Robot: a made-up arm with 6 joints.
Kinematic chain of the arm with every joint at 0, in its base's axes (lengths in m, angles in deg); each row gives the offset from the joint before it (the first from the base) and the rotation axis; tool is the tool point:
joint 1: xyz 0 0 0.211 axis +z
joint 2: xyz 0 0.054 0 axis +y
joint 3: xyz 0 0 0.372 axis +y
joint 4: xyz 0 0 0.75 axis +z
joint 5: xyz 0 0 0 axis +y
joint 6: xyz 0 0 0.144 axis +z
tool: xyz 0 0 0
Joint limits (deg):
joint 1: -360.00..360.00
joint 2: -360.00..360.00
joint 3: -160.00..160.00
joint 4: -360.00..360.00
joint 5: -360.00..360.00
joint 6: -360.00..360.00
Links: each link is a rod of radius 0.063 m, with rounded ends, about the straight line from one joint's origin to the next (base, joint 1, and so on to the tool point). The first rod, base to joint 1, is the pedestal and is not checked.
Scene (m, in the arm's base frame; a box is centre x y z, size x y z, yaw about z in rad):
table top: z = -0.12
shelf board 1: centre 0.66 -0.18 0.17 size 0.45 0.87 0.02 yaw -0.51
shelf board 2: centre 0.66 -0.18 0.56 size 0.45 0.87 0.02 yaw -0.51
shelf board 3: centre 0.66 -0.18 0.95 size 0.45 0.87 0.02 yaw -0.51
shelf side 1: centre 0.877 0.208 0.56 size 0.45 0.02 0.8 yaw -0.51
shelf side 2: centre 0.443 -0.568 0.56 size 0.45 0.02 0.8 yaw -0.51
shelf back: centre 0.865 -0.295 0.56 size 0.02 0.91 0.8 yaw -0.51
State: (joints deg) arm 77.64 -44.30 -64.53 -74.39 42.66 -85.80
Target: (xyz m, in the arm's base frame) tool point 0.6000 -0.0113 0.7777
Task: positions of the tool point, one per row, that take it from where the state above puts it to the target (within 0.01 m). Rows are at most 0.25 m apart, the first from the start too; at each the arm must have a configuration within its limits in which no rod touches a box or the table.
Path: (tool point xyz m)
1: -0.1139 -1.0110 0.4210
2: -0.0409 -0.9188 0.5888
3: 0.0195 -0.7956 0.7226
4: 0.0624 -0.6534 0.8194
5: 0.0860 -0.5050 0.8791
6: 0.0910 -0.3617 0.9048
7: 0.0806 -0.2332 0.9018
8: 0.1840 -0.2166 0.8800
9: 0.2723 -0.1581 0.8553
10: 0.3310 -0.0703 0.8295
11: 0.3547 0.0308 0.8034
12: 0.3455 0.1310 0.7777
13: 0.4734 0.0792 0.7897
14: 0.6000 -0.0112 0.7778

